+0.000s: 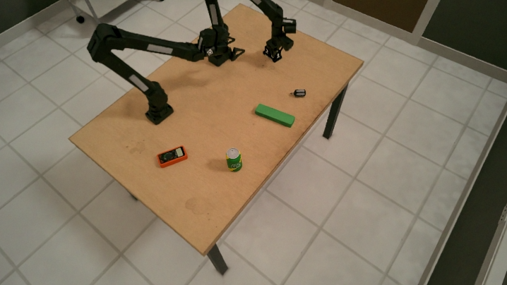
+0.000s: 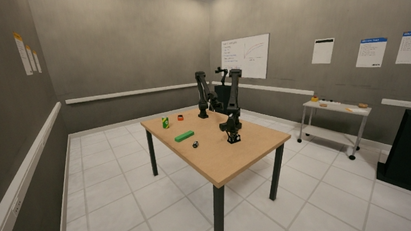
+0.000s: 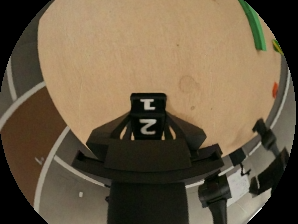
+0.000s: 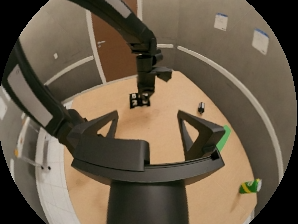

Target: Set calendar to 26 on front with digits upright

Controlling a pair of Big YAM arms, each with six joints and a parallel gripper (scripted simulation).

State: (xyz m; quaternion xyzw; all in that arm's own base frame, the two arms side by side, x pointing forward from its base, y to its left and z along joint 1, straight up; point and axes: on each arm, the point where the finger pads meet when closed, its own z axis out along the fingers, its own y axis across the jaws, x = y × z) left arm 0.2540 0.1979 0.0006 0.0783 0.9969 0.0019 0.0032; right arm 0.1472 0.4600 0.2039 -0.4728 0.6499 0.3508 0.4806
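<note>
Now: the black calendar cube 5 cm behind my left hand, 1 cm to the left of it and 1 cm below it.
</note>
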